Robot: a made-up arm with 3 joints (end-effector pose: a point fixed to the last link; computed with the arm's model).
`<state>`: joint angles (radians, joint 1 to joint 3).
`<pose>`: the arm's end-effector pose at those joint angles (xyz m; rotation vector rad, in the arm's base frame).
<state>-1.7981 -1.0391 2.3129</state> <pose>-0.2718 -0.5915 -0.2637 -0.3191 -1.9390 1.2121</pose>
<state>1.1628 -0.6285 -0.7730</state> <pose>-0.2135 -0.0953 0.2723 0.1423 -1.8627 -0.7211</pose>
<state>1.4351 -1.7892 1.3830</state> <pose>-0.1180 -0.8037 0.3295 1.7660 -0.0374 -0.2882</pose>
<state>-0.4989 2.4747 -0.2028</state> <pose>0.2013 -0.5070 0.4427 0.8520 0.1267 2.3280</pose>
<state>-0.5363 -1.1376 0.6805</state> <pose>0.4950 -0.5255 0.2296 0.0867 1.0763 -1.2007</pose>
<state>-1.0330 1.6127 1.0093</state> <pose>0.1830 0.0021 0.3332 0.0220 1.5203 1.8591</pose>
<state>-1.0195 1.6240 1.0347</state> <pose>0.1719 0.0058 0.3356 -0.0142 1.5209 1.8743</pose>
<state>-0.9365 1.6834 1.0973</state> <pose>0.1265 0.0072 0.3564 -0.1551 1.4673 1.9251</pose>
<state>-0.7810 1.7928 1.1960</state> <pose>0.0390 0.0002 0.3814 -0.4181 1.3552 1.9861</pose>
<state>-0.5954 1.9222 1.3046</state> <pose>-0.0682 -0.0195 0.3828 -0.7434 1.2164 2.0078</pose>
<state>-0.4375 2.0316 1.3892</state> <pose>-0.1545 -0.0451 0.3597 -1.0223 1.0952 1.9837</pose>
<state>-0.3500 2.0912 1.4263</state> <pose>-0.1966 -0.0626 0.3400 -1.1677 1.0244 1.9562</pose>
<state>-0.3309 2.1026 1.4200</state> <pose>-0.2026 -0.0673 0.3392 -1.1831 1.0028 1.9534</pose>
